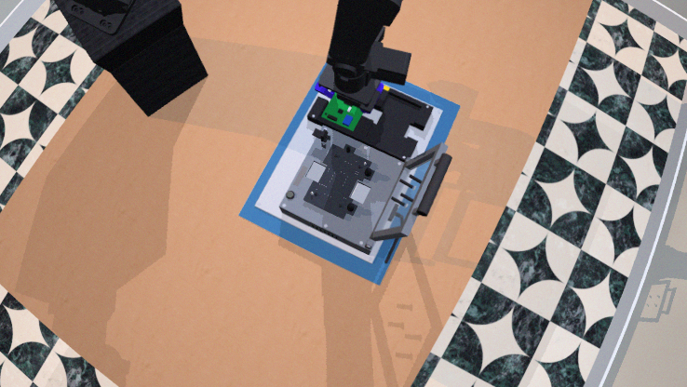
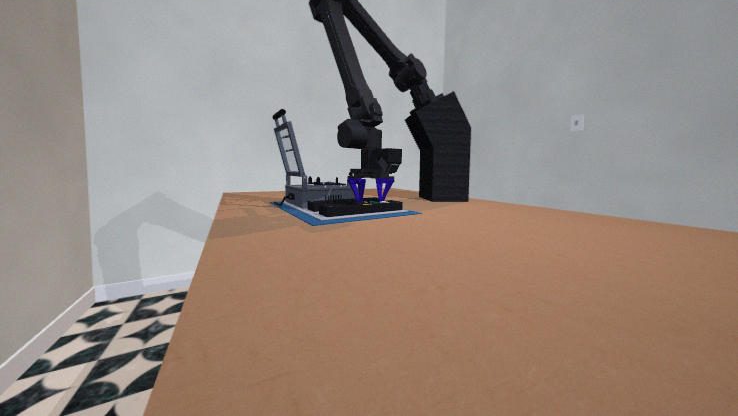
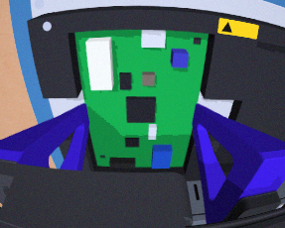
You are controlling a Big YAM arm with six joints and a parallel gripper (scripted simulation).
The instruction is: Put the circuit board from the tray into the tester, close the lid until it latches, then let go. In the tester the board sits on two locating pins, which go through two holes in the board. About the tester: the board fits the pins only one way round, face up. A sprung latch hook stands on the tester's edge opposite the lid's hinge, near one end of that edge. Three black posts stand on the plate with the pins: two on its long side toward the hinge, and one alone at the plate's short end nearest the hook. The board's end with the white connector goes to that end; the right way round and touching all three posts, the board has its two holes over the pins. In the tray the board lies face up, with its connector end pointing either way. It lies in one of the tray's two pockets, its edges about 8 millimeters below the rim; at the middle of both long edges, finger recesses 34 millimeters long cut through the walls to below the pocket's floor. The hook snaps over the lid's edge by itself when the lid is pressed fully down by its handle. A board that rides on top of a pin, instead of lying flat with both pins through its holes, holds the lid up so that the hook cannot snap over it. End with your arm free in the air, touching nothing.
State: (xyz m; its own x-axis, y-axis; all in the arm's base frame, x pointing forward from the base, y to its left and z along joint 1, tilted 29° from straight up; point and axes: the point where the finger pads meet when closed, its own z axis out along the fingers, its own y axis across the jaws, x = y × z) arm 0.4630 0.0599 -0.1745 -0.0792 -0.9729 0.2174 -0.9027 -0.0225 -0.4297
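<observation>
The green circuit board lies right at my hand. The rest, counted from my hand: black plate 50 mm ahead, 170 mm to the right, 50 mm above; then tester 80 mm ahead, 140 mm to the right, 90 mm above; then dark latch hook 10 mm behind, 110 mm to the right, 60 mm above.
</observation>
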